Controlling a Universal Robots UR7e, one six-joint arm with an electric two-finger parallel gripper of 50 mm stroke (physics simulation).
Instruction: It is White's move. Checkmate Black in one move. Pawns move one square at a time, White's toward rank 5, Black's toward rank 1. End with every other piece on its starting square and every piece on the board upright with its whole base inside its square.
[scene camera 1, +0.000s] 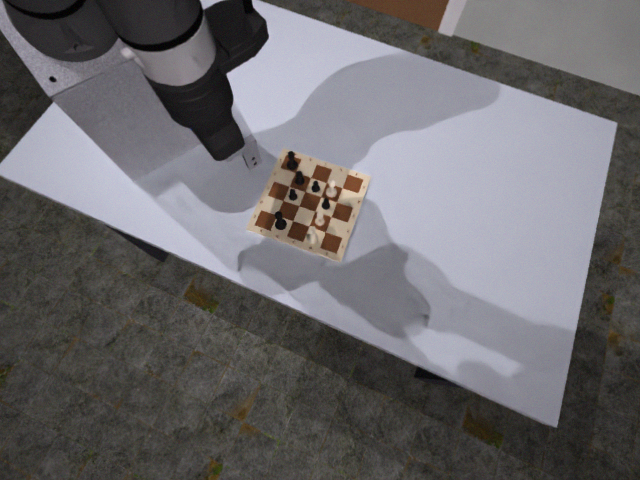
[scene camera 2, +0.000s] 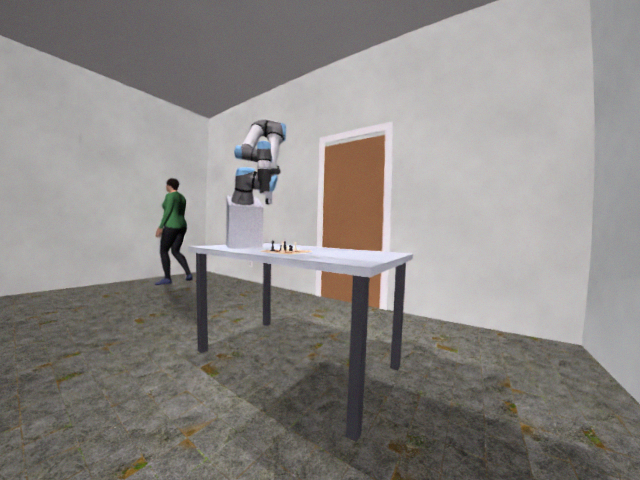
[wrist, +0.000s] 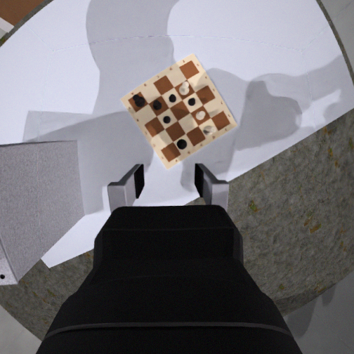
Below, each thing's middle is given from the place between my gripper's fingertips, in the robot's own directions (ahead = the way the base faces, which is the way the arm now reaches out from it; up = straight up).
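Chessboard (scene camera 1: 300, 214): 270 mm below my hand, 70 mm ahead of it and 80 mm to the left of it.
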